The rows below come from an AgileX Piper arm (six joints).
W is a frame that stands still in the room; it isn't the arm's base.
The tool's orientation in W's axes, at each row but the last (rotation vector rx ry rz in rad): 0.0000, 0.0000, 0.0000; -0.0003, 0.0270, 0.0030; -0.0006, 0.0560, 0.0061; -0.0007, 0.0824, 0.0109; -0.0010, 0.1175, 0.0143; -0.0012, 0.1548, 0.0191; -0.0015, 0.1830, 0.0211
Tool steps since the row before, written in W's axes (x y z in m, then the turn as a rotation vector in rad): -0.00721, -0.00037, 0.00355, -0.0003, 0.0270, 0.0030; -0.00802, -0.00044, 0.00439, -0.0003, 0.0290, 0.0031; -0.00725, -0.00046, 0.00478, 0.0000, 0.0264, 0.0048; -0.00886, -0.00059, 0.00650, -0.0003, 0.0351, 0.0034; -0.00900, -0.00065, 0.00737, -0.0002, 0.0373, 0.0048; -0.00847, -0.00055, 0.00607, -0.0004, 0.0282, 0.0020; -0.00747, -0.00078, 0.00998, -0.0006, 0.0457, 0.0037
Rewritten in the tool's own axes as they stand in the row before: -0.00721, -0.00037, 0.00355, -0.0003, 0.0270, 0.0030; -0.00814, -0.00042, 0.00417, -0.0003, 0.0290, 0.0031; -0.00751, -0.00042, 0.00437, -0.0001, 0.0264, 0.0048; -0.00937, -0.00049, 0.00575, -0.0002, 0.0351, 0.0034; -0.00981, -0.00052, 0.00626, -0.0002, 0.0373, 0.0048; -0.00931, -0.00039, 0.00469, -0.0002, 0.0282, 0.0020; -0.00918, -0.00062, 0.00845, -0.0003, 0.0457, 0.0037
